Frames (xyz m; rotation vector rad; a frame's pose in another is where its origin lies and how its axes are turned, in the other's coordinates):
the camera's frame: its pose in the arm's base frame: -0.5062 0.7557 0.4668 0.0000 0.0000 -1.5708
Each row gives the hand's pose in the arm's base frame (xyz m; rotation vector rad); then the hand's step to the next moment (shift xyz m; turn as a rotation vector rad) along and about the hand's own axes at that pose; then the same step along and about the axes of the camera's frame.
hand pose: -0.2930 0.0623 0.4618 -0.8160 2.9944 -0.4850
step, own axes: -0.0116 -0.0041 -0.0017 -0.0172 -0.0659 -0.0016
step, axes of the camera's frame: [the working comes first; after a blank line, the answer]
step, axes of the arm's base frame: 0.0119 0.0029 0.0019 0.0474 -0.0449 0.0196

-0.0029 0.0119 0.0019 0.0449 0.0474 0.0196
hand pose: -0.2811 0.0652 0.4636 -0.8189 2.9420 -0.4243
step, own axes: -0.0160 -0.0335 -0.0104 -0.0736 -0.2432 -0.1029
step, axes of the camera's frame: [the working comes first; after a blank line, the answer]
step, axes of the arm's base frame: 0.0291 -0.0167 0.0190 0.1711 -0.1364 0.1651

0.0167 0.0291 0.0190 0.1364 0.1711 0.1651
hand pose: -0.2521 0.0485 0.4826 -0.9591 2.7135 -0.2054
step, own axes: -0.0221 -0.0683 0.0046 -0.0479 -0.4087 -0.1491
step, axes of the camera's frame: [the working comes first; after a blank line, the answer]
step, axes of the arm's base frame: 0.0587 -0.0390 0.0146 0.2374 -0.2784 0.2402

0.0390 0.0587 0.0146 0.2784 0.2374 0.2402
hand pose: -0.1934 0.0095 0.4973 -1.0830 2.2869 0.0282
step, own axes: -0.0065 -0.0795 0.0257 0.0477 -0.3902 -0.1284
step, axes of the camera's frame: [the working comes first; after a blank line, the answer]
step, axes of the arm's base frame: 0.0727 -0.0417 0.0004 0.1884 -0.3272 0.1687

0.0417 0.0727 0.0004 0.3272 0.1884 0.1687
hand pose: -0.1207 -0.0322 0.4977 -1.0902 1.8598 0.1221
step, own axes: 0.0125 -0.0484 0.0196 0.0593 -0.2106 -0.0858
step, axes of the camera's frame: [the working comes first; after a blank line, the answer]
step, axes of the arm's base frame: 0.0462 -0.0271 -0.0036 0.0853 -0.2059 0.0746

0.0271 0.0462 -0.0036 0.2059 0.0853 0.0746
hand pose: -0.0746 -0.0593 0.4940 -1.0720 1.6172 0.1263
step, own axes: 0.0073 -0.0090 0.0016 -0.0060 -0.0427 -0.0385
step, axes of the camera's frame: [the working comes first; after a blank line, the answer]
step, axes of the arm's base frame: 0.0077 -0.0084 -0.0026 0.0011 -0.0439 0.0375

0.0084 0.0077 -0.0026 0.0439 0.0011 0.0375
